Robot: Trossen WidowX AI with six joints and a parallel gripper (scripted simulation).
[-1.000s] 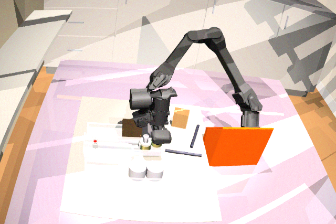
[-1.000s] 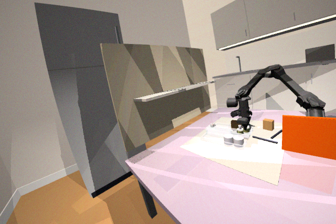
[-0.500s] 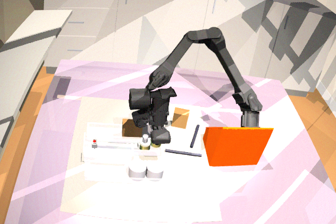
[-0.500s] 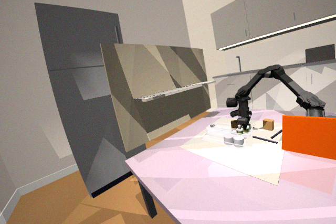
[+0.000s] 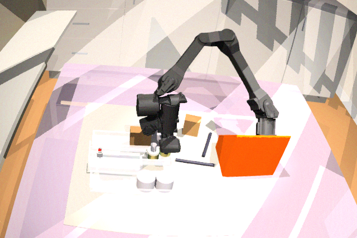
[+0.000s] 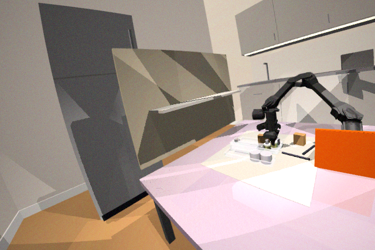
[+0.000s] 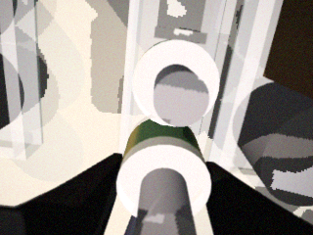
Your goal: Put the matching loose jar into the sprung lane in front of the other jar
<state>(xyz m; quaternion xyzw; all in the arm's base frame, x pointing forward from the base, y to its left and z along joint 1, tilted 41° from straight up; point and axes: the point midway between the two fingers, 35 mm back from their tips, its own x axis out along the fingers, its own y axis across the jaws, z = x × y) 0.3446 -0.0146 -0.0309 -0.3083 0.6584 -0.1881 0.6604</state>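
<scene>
Now: gripper tip 14 cm short of the clear sprung lane, 4 cm to the right of it and 4 cm above it.
</scene>
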